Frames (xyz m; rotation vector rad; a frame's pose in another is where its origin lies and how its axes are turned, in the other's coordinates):
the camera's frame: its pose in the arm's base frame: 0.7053 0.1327 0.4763 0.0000 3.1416 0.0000
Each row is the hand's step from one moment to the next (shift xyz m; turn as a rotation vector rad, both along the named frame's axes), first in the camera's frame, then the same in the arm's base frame.
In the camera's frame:
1: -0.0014 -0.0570 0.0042 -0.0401 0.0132 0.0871
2: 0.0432 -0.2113 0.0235 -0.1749 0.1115 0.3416
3: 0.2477 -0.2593 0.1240 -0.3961 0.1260 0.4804
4: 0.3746 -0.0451 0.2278 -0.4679 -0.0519 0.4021
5: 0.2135 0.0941 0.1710 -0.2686 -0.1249 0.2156
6: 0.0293 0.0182 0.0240 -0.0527 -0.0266 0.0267
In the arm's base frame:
1: 0.0014 -0.0570 -0.0042 0.0401 0.0132 -0.0871
2: -0.0432 -0.2113 -0.0235 0.1749 0.1115 -0.3416
3: -0.2477 -0.2593 -0.1240 0.3961 0.1260 -0.4804
4: -0.3746 -0.0451 -0.2278 0.4679 -0.0519 -0.4021
5: -0.2135 0.0941 -0.1710 0.2686 -0.1249 -0.2156
6: -0.0293 0.0182 -0.0240 0.0527 -0.0266 -0.0267

